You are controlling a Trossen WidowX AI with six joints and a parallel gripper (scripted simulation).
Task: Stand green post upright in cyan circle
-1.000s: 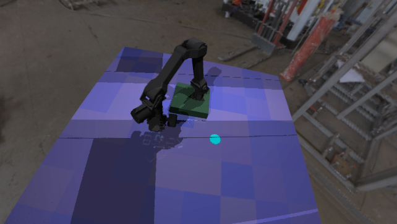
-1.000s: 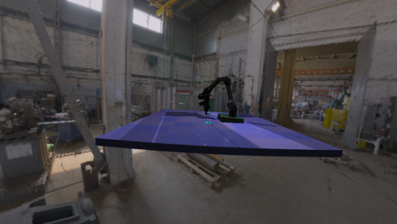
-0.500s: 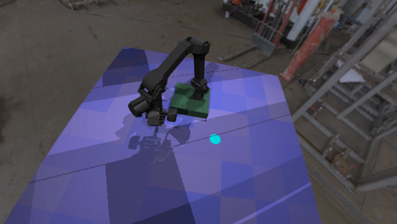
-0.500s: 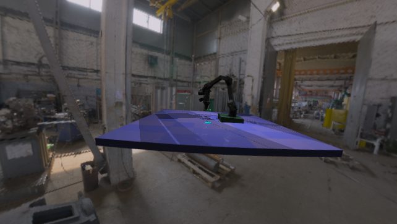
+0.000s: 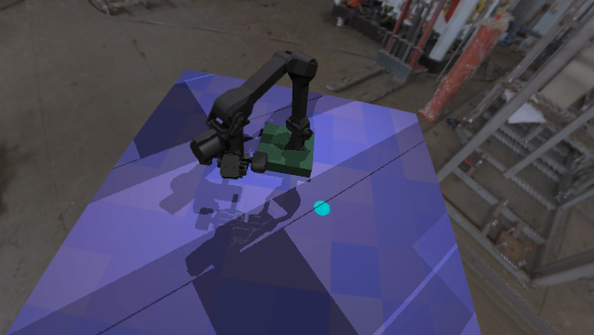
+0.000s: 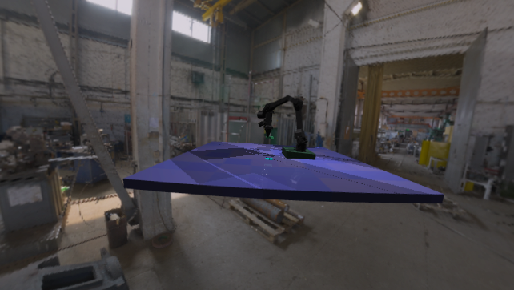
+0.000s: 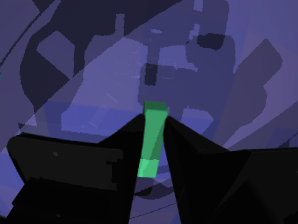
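The cyan circle lies 30 cm to the left of my gripper tip, 12 cm below it and 2 cm ahead of it. Also, from my gripper tip: green post (2 cm behind).
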